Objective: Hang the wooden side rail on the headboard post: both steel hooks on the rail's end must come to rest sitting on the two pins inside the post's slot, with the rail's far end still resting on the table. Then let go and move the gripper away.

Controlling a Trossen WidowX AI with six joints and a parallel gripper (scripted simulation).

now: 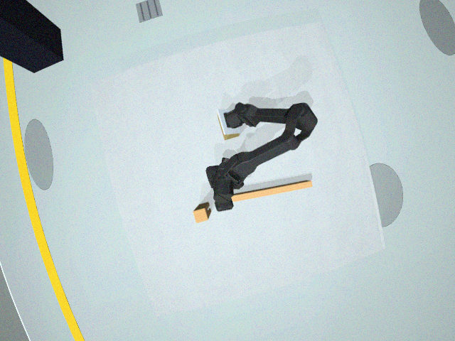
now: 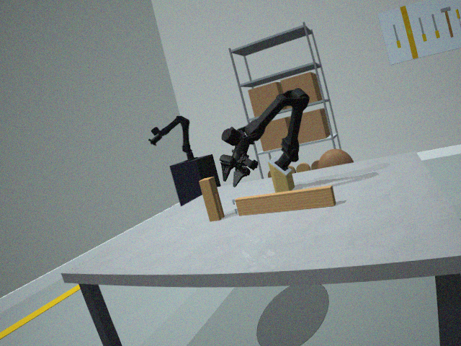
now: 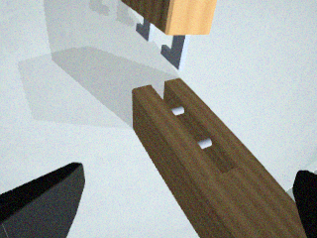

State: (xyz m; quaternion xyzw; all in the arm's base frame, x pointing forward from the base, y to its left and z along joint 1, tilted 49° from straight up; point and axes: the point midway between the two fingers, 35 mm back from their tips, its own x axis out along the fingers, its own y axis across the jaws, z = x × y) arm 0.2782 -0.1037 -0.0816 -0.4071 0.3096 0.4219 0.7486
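The wooden headboard post lies 5 cm ahead of my gripper tip, 7 cm to the right of it and 4 cm below it.
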